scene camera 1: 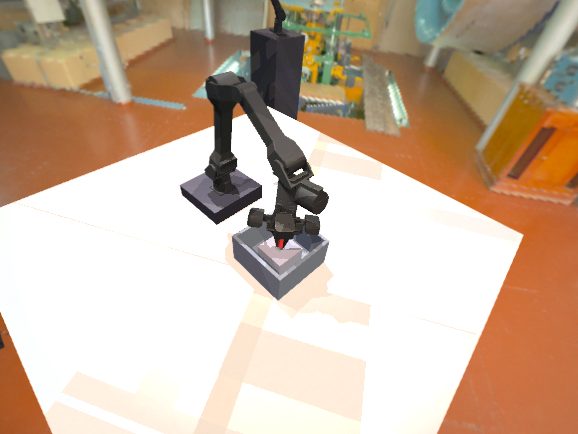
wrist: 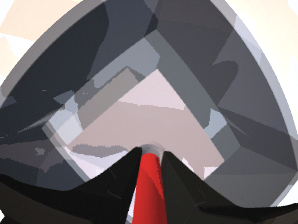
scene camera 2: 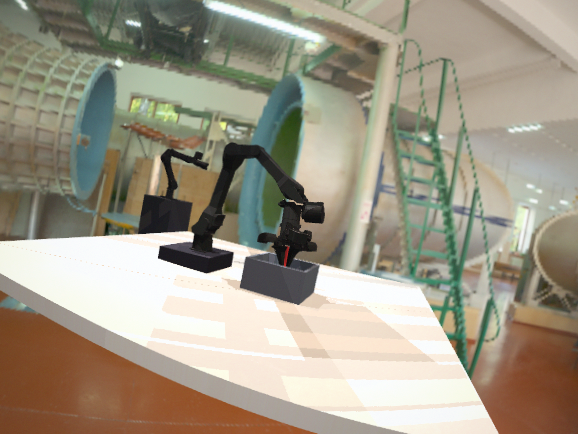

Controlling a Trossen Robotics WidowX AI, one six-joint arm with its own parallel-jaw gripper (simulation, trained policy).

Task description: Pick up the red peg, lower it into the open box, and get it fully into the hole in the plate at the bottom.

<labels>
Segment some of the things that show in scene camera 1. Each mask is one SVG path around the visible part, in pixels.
My gripper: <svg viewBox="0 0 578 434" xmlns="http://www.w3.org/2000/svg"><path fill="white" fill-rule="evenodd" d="M249 210L247 226L259 228L262 226L263 221L267 222L266 230L272 232L276 247L278 247L279 240L284 239L284 248L287 242L294 238L294 235L302 233L303 226L307 234L318 235L320 232L320 218L318 216L305 214L304 219L300 219L300 217L296 217L298 205L294 202L282 201L277 196L272 215L264 214L265 209L252 207Z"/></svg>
A grey box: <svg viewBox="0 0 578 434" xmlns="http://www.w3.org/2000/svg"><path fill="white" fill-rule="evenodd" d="M263 221L262 226L259 228L247 226L232 235L233 256L249 274L279 301L324 263L330 241L320 233L318 235L307 234L303 226L302 233L294 235L292 239L303 249L301 260L280 276L258 256L258 246L273 237L272 232L266 230L267 222Z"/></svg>
</labels>
